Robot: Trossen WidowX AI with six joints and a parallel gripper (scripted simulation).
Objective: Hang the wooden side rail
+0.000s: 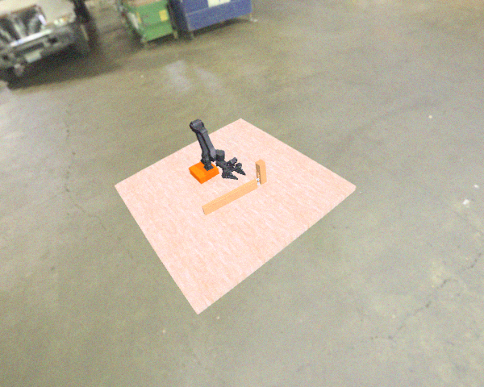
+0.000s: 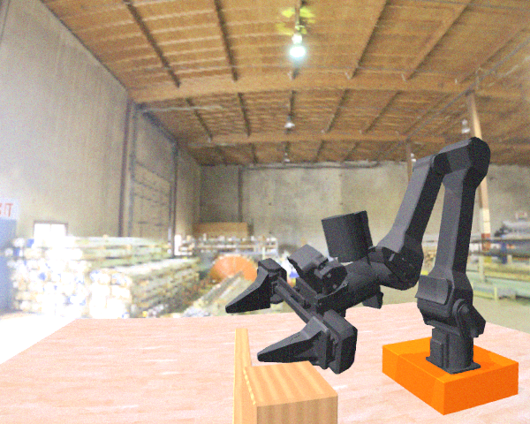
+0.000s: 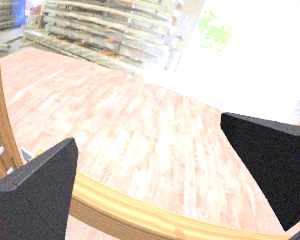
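The headboard post lies 160 mm to the left of my gripper tip, 80 mm below it and 20 mm behind it.
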